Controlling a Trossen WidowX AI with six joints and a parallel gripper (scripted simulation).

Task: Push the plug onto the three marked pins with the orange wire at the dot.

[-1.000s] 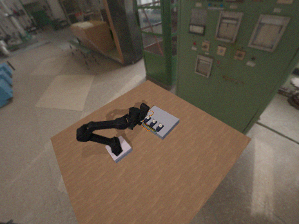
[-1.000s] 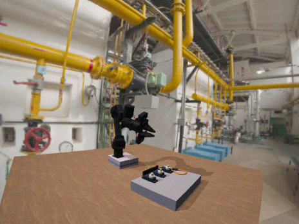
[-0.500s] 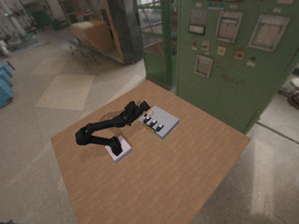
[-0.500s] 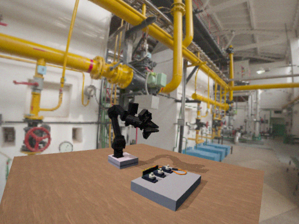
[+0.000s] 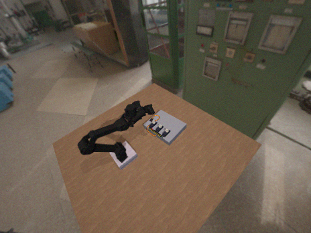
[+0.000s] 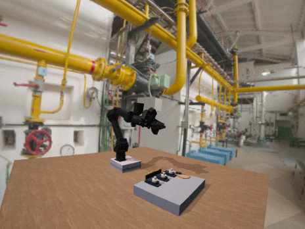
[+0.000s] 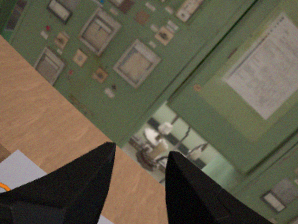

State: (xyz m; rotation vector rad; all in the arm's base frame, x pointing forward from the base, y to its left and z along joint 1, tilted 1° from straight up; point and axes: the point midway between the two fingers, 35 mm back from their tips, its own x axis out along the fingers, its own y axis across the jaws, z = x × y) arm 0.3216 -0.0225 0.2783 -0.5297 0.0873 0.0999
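Now: gripper tip 250 mm above the red band and 30 mm past it. The rest, counted from my gripper tip: grey holder: 300 mm below, 120 mm ahead, 40 mm to the right.
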